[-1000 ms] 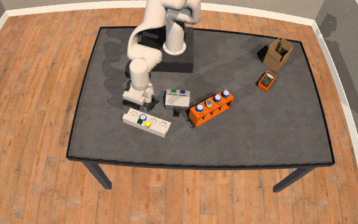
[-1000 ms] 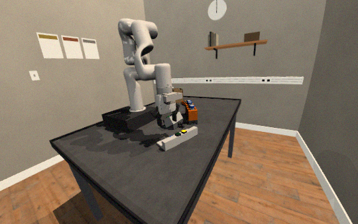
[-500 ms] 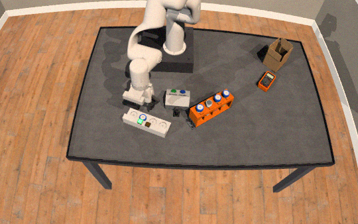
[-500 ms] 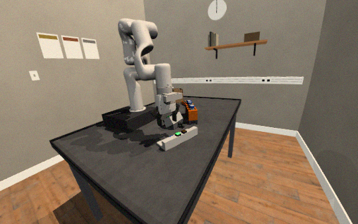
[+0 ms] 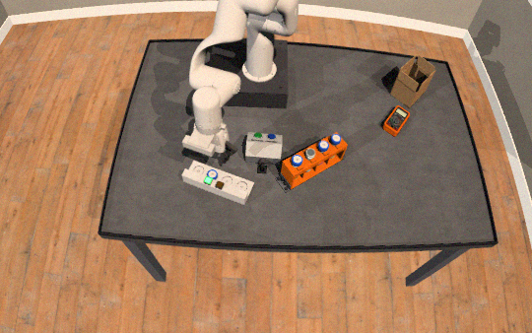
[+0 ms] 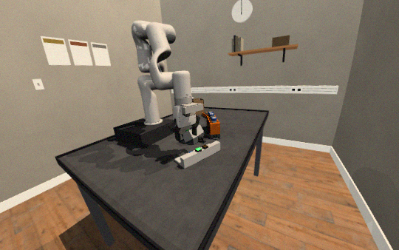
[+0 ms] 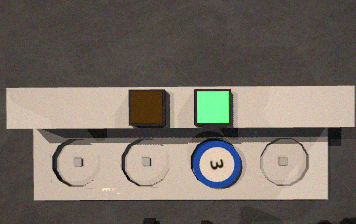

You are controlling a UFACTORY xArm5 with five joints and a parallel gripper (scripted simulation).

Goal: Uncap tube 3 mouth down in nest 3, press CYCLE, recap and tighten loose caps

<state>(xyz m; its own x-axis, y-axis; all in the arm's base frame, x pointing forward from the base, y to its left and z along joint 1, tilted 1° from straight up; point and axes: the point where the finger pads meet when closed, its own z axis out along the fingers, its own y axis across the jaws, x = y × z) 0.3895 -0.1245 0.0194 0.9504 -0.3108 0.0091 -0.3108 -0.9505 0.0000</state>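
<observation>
Right now the cap 3 is 30 mm ahead of my hand and 90 mm below it. From my hand the other things lie so: blue key (100 mm behind, 180 mm to the left, 40 mm below); grey key housing (90 mm behind, 160 mm to the left, 50 mm below); green key (110 mm behind, 140 mm to the left, 40 mm below).
</observation>
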